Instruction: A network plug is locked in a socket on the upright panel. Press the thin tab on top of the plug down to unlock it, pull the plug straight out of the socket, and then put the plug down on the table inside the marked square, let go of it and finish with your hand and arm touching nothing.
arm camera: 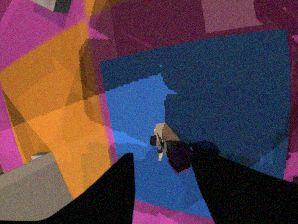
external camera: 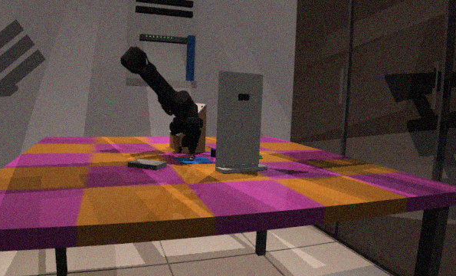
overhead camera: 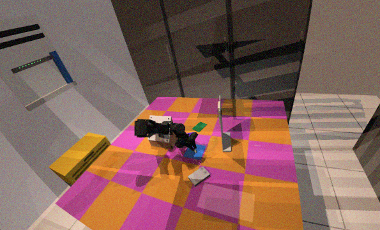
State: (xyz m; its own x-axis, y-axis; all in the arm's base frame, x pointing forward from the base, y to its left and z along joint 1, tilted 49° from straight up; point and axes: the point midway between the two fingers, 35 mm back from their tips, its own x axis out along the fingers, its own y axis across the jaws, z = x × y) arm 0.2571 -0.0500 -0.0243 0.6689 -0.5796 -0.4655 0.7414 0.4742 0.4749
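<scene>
The blue marked square is 20 mm below my gripper tip. Also, from my gripper tip: upright grey panel 160 mm ahead, 130 mm to the left, 120 mm above; then green patch 70 mm behind, 240 mm to the left, 20 mm below; then flat grey box 100 mm ahead, 170 mm to the right, 20 mm below.
</scene>
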